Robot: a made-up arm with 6 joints.
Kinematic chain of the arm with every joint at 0, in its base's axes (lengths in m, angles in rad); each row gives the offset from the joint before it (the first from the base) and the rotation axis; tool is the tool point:
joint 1: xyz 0 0 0.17 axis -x
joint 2: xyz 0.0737 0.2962 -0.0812 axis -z
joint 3: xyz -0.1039 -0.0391 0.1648 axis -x
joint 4: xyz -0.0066 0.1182 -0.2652 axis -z
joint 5: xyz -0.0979 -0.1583 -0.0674 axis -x
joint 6: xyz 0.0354 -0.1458 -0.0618 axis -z
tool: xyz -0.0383 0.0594 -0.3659
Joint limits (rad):
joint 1: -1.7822..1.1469
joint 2: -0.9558..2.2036
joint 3: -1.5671..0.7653
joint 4: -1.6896..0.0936
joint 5: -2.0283..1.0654
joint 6: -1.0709..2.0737
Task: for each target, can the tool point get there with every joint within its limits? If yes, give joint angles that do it. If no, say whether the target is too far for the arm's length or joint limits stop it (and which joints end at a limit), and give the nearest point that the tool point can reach.
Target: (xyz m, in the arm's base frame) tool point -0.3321 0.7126 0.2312
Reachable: yes | joints -0.6061 -0.2492 -0.6237 -1.0322 -1.0650 -0.1596
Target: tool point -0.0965 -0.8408 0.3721
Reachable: no: joint limits stop it (at a limit: joint 1, joint 4, joint 6) | nearest point -0.0551 -0.5789 0.2697 | short by 0.284 m
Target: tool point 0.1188 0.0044 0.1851
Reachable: no: joint limits stop it (at a limit: joint 1, joint 2, joint 3, joint 4, joint 5) | nearest point 0.0339 -0.1084 0.2502 | short by 0.155 m
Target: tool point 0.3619 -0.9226 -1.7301
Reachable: no: too far | nearest point 0.1837 -0.2722 -0.7203 | short by 1.214 m
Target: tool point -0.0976 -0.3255 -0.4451
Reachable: yes | joints 0.8053 0.4994 0.3296 -0.3196 -0.6782 1.7610
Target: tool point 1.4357 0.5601 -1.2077
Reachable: no: too far | nearest point 0.6681 0.3445 -0.5693 | short by 1.021 m
